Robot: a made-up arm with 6 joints.
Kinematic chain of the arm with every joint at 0, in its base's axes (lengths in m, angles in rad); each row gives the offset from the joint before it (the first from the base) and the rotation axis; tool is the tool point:
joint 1: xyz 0 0 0.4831 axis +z
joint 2: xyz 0 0 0 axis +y
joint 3: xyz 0 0 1.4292 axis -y
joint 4: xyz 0 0 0 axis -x
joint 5: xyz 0.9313 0 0 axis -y
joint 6: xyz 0 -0.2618 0 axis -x
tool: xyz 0 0 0
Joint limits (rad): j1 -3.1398..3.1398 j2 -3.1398..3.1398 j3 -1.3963..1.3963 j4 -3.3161..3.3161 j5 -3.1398..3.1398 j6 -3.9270..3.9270
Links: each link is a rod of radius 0.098 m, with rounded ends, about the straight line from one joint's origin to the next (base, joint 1, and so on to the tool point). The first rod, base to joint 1, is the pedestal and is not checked.
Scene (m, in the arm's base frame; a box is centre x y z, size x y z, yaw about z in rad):
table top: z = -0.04
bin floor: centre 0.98 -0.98 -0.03 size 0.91 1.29 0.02 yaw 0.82
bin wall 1: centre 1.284 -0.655 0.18 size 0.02 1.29 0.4 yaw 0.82
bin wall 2: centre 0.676 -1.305 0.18 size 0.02 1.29 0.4 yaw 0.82
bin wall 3: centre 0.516 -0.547 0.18 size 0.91 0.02 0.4 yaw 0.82
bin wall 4: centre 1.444 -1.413 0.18 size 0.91 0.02 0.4 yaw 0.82
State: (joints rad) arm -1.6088 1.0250 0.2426 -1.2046 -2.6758 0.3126
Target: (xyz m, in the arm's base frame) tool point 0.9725 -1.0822 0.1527
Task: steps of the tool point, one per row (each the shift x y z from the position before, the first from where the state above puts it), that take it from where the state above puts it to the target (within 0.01 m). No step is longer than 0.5 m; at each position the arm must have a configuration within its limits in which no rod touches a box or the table.
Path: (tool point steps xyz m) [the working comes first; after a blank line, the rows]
Joints at the target: -0.8015 1.1213 -0.0076 -1.3623 -2.6758 0.3126
Straight joint move there: touches bin wall 2.

1: 0.4536 0.0982 0.0867
2: 0.3873 0.2176 0.0818
3: 0.2902 0.3069 0.0766
4: 0.0142 -0.0146 -0.2427
5: -0.0142 0.0146 -0.2448

